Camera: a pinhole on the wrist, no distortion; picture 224 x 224 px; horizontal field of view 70.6 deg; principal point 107.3 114.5 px. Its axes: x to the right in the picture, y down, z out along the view. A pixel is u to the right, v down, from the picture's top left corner.
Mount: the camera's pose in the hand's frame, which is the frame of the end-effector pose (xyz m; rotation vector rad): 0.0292 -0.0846 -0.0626 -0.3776 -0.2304 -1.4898
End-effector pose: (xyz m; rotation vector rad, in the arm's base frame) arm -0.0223 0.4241 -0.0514 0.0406 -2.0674 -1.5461
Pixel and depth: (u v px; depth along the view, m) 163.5 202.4 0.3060
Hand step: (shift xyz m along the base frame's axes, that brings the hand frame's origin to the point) -0.3211 0.1133 -0.0055
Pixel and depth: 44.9 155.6 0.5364
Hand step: -0.2197 0.3373 0.3046
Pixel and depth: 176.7 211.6 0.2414
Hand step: -0.2791 0.0637 -0.0263
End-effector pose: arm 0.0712 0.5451 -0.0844 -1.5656 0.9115 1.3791
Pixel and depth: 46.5 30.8 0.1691
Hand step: -0.0699 0.0573 0.0426
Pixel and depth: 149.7 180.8 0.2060
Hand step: 0.0136 0.1497 -0.1341
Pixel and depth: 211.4 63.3 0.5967
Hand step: -0.0544 0.6906 0.0837
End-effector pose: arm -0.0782 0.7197 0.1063 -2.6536 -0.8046 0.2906
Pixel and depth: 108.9 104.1 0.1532
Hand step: -0.0113 0.0613 -0.0655
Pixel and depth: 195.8 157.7 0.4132
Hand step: -0.0252 0.3211 -0.3258
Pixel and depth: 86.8 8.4 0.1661
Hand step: -0.0871 -0.0100 -0.0773
